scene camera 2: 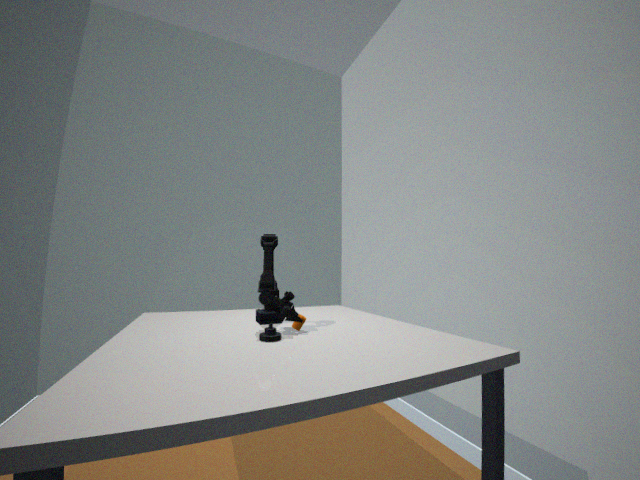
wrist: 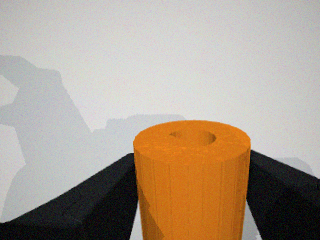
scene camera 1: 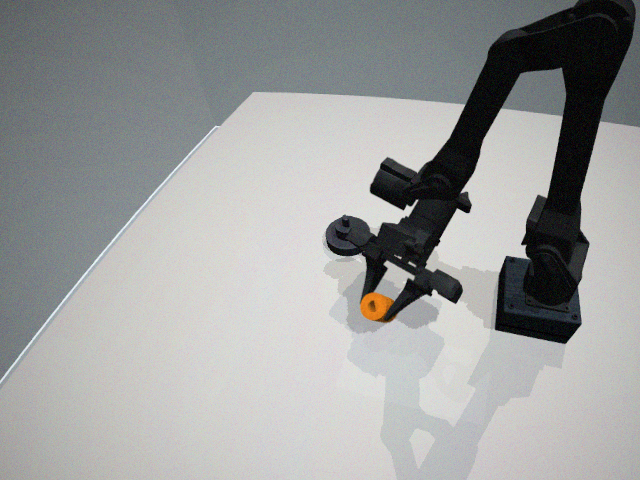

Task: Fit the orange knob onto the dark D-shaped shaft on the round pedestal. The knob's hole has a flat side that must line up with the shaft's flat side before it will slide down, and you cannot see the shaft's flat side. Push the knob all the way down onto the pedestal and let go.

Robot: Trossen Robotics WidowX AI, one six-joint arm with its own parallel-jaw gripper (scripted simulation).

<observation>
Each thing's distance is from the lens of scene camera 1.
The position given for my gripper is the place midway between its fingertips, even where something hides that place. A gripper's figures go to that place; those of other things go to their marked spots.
my gripper [scene camera 1: 373,312]: 0.57 m
orange knob [scene camera 1: 374,306]: 0.59 m
pedestal [scene camera 1: 336,232]: 0.69 m
The marked spots on the pedestal and the orange knob are 0.18 m apart.
</observation>
